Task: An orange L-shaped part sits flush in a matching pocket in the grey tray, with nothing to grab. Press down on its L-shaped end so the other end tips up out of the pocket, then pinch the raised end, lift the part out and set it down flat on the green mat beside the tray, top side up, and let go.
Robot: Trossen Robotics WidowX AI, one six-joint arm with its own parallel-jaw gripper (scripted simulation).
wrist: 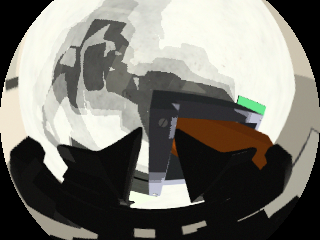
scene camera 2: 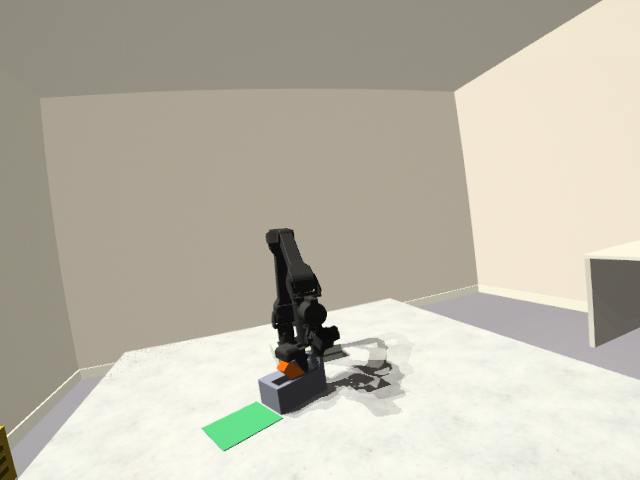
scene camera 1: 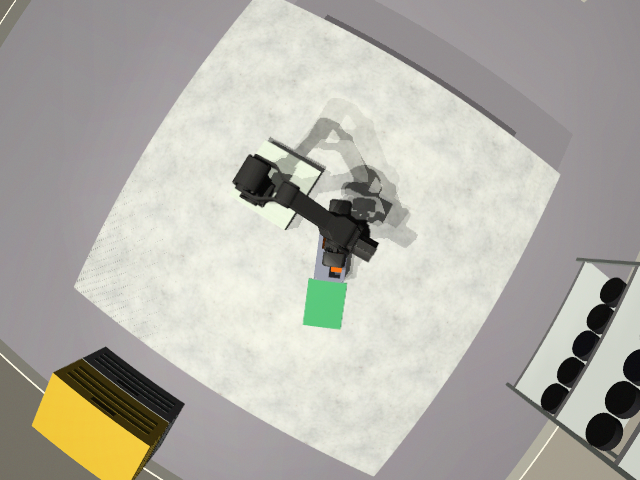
Labels:
My gripper shows in the wrist view [158, 131], in scene camera 2 and in scene camera 1. The same spot on my gripper: [scene camera 1: 333, 259] is [scene camera 2: 286, 346].

